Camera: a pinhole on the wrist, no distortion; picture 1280 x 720 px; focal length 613.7 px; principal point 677.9 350.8 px. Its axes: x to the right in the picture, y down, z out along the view. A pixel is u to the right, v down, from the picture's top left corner.
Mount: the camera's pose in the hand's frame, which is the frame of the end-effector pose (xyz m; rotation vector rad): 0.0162 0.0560 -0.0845 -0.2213 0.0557 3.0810
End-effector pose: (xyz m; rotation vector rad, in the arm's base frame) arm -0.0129 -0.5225 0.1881 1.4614 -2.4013 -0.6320
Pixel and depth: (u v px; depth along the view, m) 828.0 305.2 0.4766
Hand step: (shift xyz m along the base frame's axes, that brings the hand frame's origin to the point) -0.1740 0.2770 -0.2641
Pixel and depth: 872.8 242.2 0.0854
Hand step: -0.0467 0.0487 0.0411
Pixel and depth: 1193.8 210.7 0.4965
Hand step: -0.0988 0.5710 -0.1944
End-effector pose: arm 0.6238 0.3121 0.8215 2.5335 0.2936 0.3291
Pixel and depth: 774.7 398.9 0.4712
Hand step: -0.0042 -0.2566 -0.3004
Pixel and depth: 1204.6 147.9 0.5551
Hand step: -0.3411 -0.5744 -0.2470
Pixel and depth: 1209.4 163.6 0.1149
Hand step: -0.0734 -0.1158 0.0285
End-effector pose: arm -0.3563 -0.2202 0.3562 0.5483 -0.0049 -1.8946
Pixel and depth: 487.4 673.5 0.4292
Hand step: -0.2983 -0.0966 0.2583
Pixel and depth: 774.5 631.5 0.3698
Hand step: -0.1590 0.0581 0.2618
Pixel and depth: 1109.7 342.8 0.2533
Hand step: 0.0720 0.1072 0.2177
